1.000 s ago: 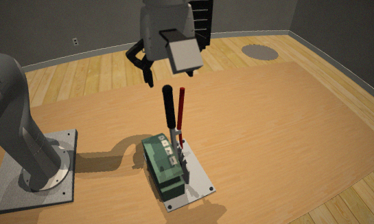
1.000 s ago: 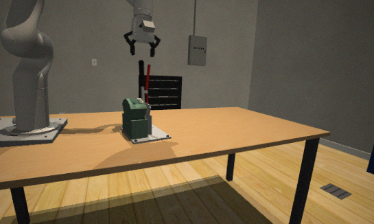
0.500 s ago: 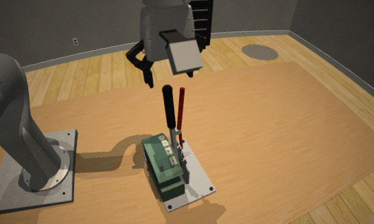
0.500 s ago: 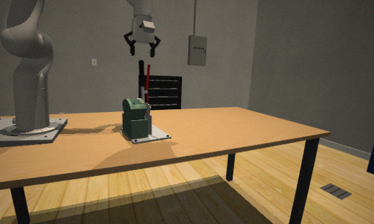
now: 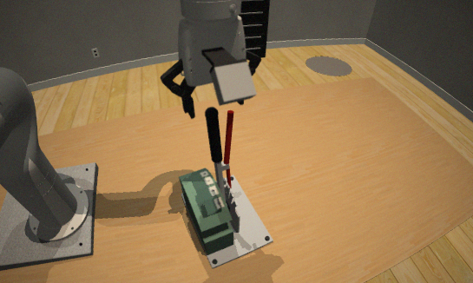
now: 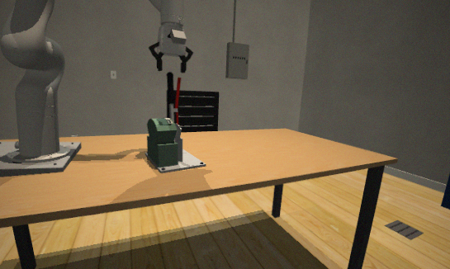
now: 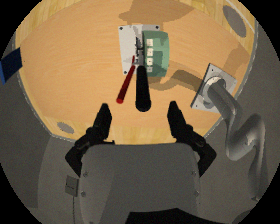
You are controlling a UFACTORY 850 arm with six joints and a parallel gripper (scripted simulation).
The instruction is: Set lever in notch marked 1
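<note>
The red bar lies 160 mm below my hand, 20 mm ahead of it and 10 mm to the right of it.
</note>
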